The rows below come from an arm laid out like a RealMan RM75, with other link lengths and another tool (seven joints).
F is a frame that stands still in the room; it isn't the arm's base.
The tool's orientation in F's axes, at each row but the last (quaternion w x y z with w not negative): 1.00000 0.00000 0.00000 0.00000; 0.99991 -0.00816 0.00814 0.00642; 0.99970 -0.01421 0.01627 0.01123; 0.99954 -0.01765 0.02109 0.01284; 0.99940 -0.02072 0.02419 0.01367; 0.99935 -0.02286 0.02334 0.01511; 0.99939 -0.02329 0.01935 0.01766; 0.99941 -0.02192 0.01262 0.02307; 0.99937 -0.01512 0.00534 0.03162; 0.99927 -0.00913 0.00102 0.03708; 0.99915 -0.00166 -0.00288 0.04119; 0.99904 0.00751 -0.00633 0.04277; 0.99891 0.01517 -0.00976 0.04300
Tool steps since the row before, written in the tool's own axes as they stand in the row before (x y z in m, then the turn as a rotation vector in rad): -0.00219 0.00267 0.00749 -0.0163 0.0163 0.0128; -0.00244 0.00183 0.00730 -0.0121 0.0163 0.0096; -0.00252 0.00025 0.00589 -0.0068 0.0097 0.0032; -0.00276 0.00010 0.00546 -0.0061 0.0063 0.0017; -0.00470 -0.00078 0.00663 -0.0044 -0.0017 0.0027; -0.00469 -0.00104 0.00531 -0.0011 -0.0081 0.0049; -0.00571 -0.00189 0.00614 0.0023 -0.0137 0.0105; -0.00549 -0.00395 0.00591 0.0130 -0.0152 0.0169; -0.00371 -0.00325 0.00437 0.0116 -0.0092 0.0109; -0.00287 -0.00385 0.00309 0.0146 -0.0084 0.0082; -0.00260 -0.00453 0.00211 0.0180 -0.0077 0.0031; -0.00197 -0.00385 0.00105 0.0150 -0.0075 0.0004; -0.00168 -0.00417 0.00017 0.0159 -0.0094 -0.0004
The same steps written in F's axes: -0.00219 0.00267 0.00749 -0.0163 0.0163 0.0128; -0.00235 0.00192 0.00731 -0.0122 0.0163 0.0095; -0.00233 0.00036 0.00596 -0.0069 0.0096 0.0031; -0.00253 0.00023 0.00557 -0.0062 0.0062 0.0017; -0.00435 -0.00062 0.00688 -0.0042 -0.0017 0.0030; -0.00441 -0.00093 0.00557 -0.0006 -0.0079 0.0053; -0.00540 -0.00179 0.00644 0.0032 -0.0131 0.0110; -0.00515 -0.00393 0.00622 0.0141 -0.0138 0.0172; -0.00345 -0.00334 0.00451 0.0123 -0.0081 0.0110; -0.00257 -0.00399 0.00317 0.0152 -0.0071 0.0083; -0.00223 -0.00472 0.00211 0.0186 -0.0062 0.0032; -0.00165 -0.00402 0.00097 0.0156 -0.0062 0.0005; -0.00132 -0.00430 0.00001 0.0167 -0.0080 -0.0003
